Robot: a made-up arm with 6 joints. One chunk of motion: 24 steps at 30 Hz.
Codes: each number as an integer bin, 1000 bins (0 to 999) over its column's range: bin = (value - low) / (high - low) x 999, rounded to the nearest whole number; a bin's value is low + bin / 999 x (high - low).
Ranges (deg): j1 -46..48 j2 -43..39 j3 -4..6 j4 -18..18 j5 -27..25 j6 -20..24
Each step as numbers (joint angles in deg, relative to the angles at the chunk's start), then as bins.
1 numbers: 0.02 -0.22 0.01 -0.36 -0.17 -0.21
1 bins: 489 521 401 490 515 449
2 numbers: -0.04 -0.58 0.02 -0.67 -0.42 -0.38
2 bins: 488 517 402 481 511 445
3 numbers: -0.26 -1.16 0.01 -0.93 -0.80 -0.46
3 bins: 486 510 401 474 503 444
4 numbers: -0.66 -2.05 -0.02 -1.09 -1.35 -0.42
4 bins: 482 499 398 469 493 445
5 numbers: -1.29 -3.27 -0.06 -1.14 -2.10 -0.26
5 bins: 475 484 394 468 478 448
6 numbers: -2.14 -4.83 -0.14 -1.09 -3.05 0.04
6 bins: 466 465 386 469 460 455
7 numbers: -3.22 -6.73 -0.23 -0.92 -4.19 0.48
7 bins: 455 442 377 474 438 465
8 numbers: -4.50 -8.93 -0.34 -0.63 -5.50 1.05
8 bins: 441 415 366 482 413 478
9 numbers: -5.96 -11.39 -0.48 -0.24 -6.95 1.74
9 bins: 426 385 352 493 385 494
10 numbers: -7.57 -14.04 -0.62 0.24 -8.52 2.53
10 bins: 408 353 338 506 355 512
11 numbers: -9.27 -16.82 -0.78 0.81 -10.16 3.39
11 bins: 390 319 322 522 324 531
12 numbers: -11.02 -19.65 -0.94 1.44 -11.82 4.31
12 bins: 372 284 306 539 292 552
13 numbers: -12.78 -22.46 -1.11 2.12 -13.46 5.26
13 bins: 353 250 289 558 260 574
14 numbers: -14.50 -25.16 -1.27 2.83 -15.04 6.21
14 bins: 335 217 273 578 230 595
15 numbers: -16.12 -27.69 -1.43 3.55 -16.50 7.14
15 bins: 318 187 257 598 202 616
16 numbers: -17.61 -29.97 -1.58 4.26 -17.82 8.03
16 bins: 302 159 242 618 176 636
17 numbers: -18.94 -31.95 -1.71 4.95 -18.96 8.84
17 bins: 288 135 229 637 154 655
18 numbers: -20.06 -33.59 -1.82 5.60 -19.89 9.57
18 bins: 276 115 218 655 137 671
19 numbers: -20.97 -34.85 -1.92 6.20 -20.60 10.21
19 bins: 266 99 208 672 123 686
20 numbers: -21.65 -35.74 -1.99 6.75 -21.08 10.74
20 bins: 259 88 201 687 114 698
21 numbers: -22.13 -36.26 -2.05 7.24 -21.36 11.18
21 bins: 254 82 195 700 108 708
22 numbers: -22.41 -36.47 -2.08 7.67 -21.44 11.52
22 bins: 251 80 192 712 107 716
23 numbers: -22.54 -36.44 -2.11 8.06 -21.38 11.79
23 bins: 249 80 189 723 108 722
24 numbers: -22.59 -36.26 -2.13 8.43 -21.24 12.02
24 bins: 249 82 187 733 111 727
